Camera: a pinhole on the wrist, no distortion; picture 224 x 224 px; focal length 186.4 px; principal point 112.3 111.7 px. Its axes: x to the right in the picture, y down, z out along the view. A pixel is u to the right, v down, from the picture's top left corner.
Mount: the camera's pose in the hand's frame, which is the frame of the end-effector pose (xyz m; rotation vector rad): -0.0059 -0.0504 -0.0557 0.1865 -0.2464 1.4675
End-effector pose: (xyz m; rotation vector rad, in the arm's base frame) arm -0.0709 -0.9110 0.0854 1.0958 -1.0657 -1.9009
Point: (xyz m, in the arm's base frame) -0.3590 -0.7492 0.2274
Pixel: 194.9 139.8
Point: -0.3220 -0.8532 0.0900
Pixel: 163.3 69.2
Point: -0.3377 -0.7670 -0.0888
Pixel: 47.0 67.8
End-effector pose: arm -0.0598 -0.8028 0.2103 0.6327 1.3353 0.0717
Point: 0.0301 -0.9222 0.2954
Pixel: 175.3 202.5
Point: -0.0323 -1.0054 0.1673
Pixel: 28.3 125.2
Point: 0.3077 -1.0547 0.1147
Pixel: 132.4 71.3
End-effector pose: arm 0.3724 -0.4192 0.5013 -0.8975 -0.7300 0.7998
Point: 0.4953 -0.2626 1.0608
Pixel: outside the picture
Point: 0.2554 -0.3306 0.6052
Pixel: 194.5 71.3
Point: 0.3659 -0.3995 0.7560
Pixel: 24.3 31.1
